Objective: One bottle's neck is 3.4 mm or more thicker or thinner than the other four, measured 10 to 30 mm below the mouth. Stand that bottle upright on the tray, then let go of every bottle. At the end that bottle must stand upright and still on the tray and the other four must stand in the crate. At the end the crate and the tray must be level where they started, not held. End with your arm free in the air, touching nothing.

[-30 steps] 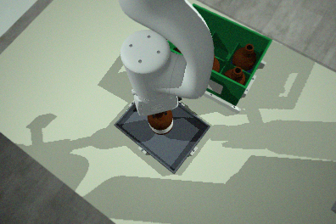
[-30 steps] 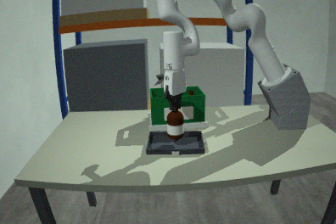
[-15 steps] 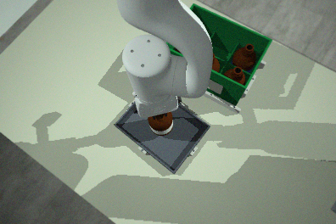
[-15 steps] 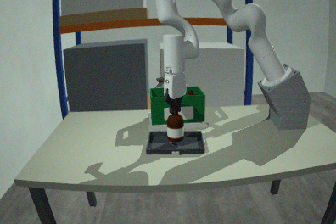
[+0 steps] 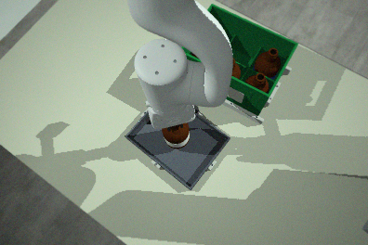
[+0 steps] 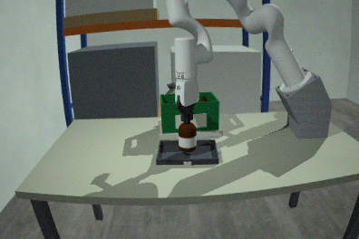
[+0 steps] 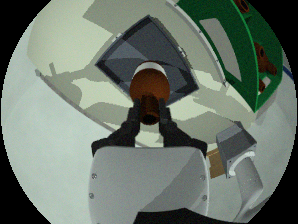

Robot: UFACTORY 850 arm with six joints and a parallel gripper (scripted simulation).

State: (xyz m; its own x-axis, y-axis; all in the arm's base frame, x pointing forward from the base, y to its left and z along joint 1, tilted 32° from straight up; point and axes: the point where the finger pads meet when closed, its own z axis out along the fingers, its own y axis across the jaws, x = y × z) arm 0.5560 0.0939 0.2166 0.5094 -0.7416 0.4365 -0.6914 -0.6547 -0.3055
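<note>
The dark grey tray lies 16 cm below my hand. Also, from my hand: green crate 26 cm to the right, 9 cm below, 8 cm behind.
</note>
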